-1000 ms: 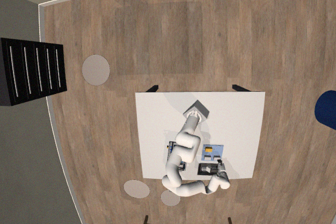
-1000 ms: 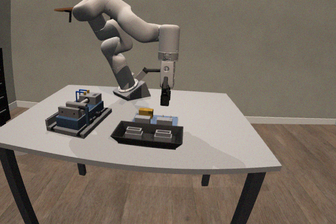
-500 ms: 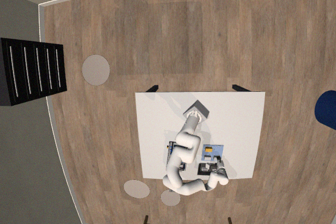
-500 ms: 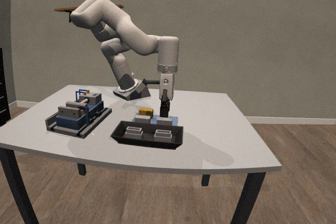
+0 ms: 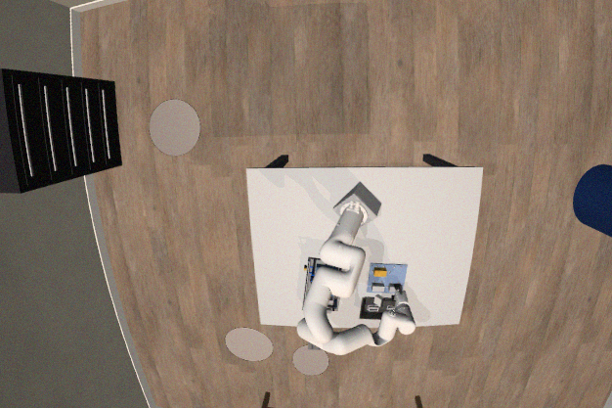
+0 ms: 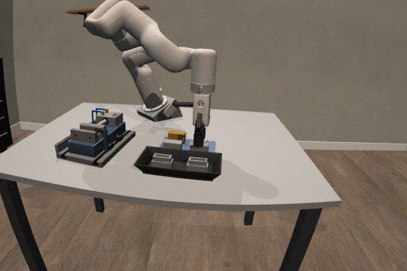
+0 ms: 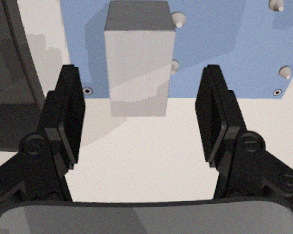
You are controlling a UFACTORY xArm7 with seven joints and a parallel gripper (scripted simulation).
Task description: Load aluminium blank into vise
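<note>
The aluminium blank is 4 cm below my hand. Also, from my hand: brass blank (9 cm behind, 9 cm to the right, 4 cm below).
</note>
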